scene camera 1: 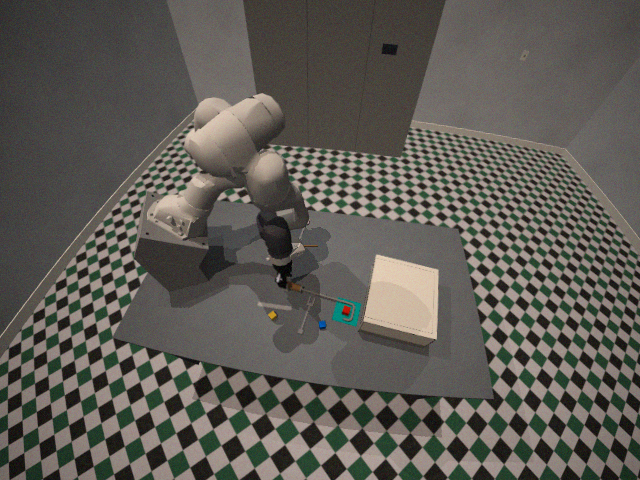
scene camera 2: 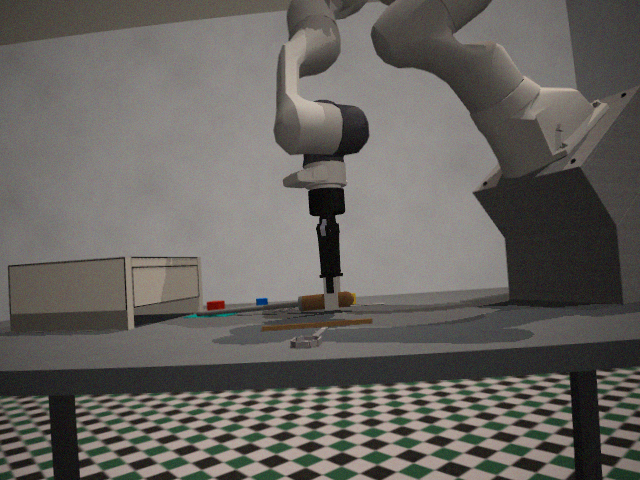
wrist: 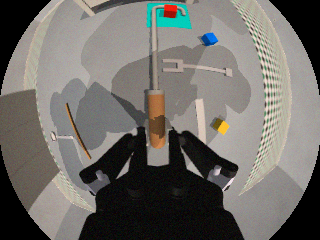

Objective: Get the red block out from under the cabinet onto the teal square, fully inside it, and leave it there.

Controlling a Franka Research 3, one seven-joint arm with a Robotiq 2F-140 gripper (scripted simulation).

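Hook tool (scene camera 2: 311,302), visible also from the wrist, the tool (wrist: 156,103). My gripper (scene camera 2: 333,308) is likewise visible in both views, the gripper (wrist: 157,125) being the wrist sighting.
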